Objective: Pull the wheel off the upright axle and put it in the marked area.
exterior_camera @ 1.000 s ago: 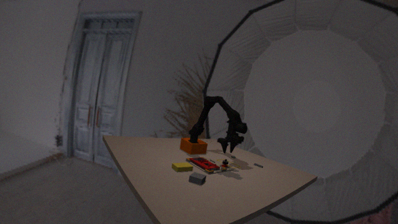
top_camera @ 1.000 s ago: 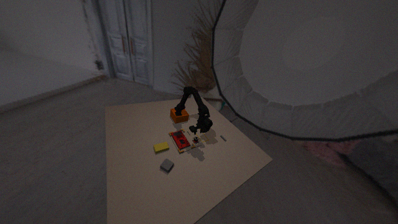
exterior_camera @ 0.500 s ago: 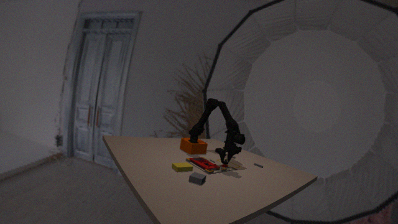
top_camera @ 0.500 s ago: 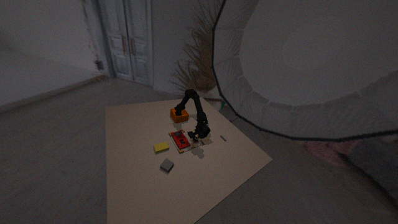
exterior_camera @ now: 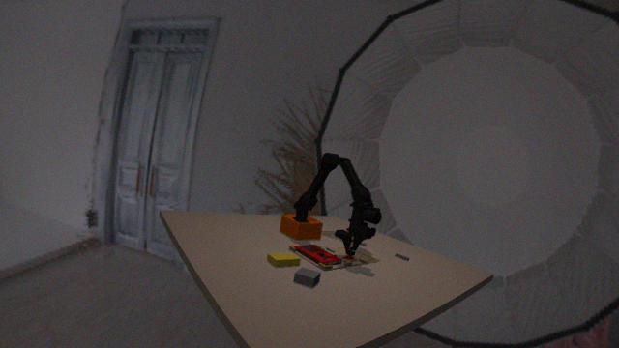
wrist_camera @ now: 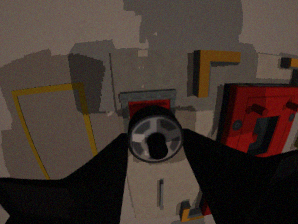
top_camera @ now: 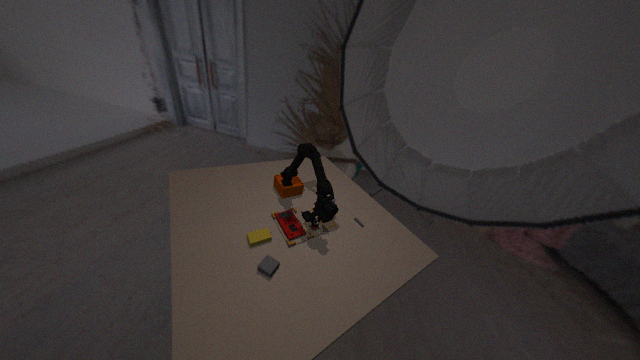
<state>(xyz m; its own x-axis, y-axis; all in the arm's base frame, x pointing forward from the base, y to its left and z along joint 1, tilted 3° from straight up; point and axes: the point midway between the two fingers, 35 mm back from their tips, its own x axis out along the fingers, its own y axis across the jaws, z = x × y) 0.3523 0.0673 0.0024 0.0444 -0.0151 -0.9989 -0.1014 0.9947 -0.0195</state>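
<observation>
The upright axle is right at my gripper tip. Also, from my gripper tip: yellow block 1 cm behind, 32 cm to the right, 2 cm below; grey block 16 cm ahead, 31 cm to the right, 2 cm below; grey wheel right at my gripper tip.
</observation>
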